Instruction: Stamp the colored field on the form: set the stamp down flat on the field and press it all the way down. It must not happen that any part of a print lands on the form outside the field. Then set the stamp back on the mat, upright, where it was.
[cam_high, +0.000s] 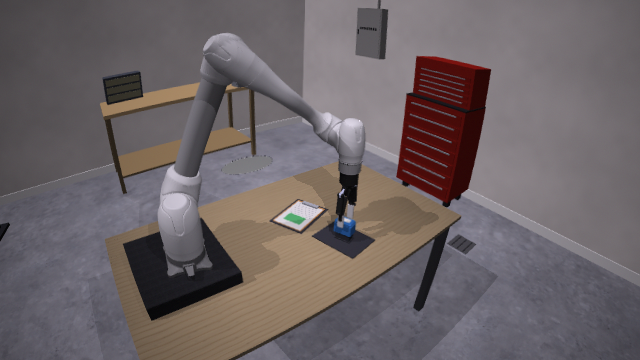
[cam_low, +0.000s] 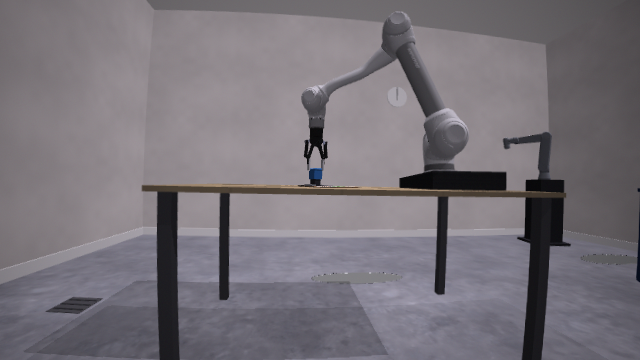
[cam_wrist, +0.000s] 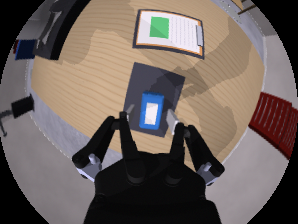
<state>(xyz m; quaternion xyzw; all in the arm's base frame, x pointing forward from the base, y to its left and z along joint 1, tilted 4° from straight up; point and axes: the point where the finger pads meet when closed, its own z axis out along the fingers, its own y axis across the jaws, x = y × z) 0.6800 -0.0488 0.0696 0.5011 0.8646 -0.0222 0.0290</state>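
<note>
Now: the stamp 7 cm below my hand. From my hand the other things lie so: clipboard (27 cm to the left, 11 cm below, 7 cm behind); then mat (12 cm below).
</note>
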